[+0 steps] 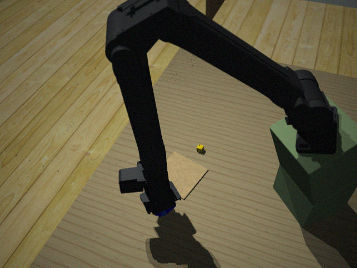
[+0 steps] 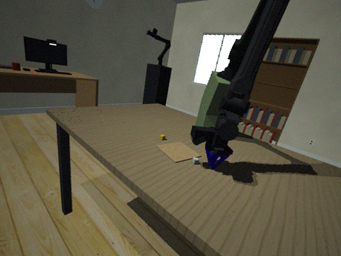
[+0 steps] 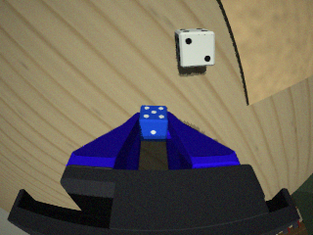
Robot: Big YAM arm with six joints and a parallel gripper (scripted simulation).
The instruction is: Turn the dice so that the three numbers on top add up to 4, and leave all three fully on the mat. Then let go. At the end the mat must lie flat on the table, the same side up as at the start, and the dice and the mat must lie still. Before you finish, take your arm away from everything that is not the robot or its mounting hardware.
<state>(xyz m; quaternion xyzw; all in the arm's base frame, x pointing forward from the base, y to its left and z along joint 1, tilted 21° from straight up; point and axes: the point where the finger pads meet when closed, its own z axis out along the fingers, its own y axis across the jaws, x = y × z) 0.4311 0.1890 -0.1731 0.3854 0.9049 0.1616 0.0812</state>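
My gripper is now right at the blue die. Round my hand: tan mat (160 mm to the right, 10 mm below); then yellow die (280 mm to the right, 40 mm behind); then white die (60 mm to the right, 30 mm ahead).
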